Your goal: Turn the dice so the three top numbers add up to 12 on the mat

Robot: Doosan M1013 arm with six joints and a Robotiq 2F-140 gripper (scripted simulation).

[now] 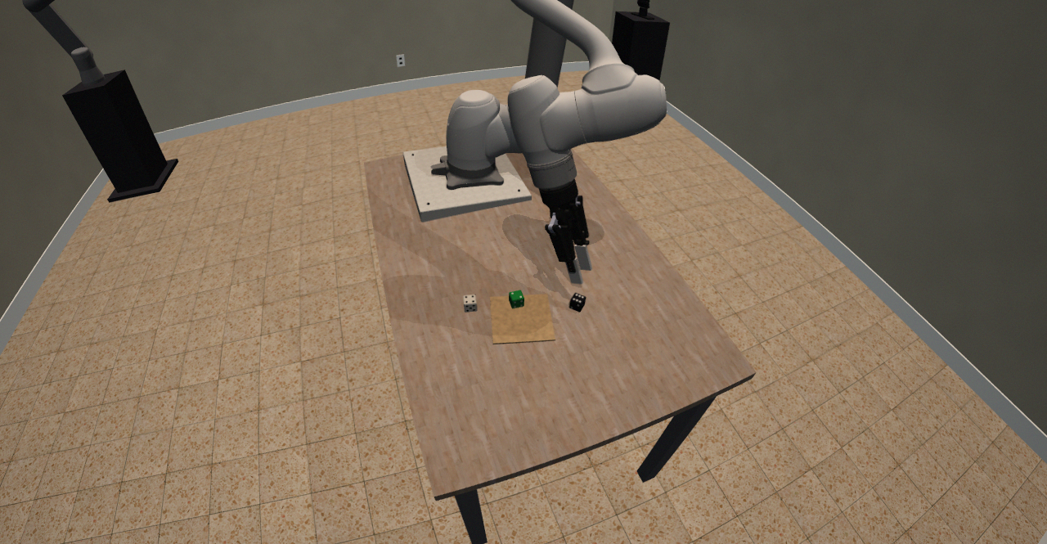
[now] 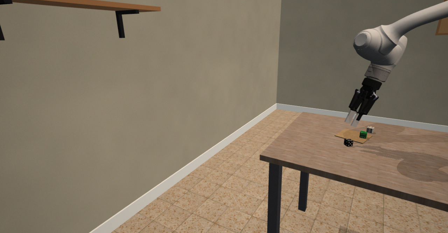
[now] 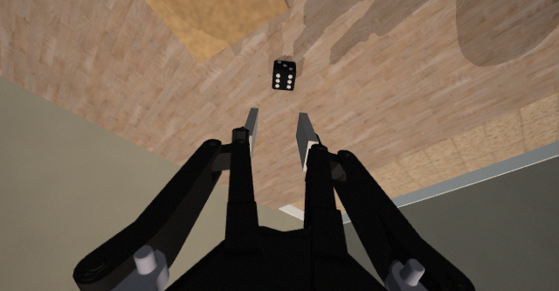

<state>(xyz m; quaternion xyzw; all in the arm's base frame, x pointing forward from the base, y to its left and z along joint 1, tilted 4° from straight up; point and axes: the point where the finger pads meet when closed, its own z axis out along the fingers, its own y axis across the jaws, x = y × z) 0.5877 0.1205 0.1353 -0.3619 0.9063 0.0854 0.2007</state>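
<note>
My gripper is now 12 cm above the black die and 1 cm to the right of it. Also, from my hand: white die: 24 cm to the right, 12 cm below, 6 cm behind; green die: 13 cm to the right, 12 cm below, 4 cm behind; tan mat: 14 cm below, 13 cm to the right, 1 cm ahead.
</note>
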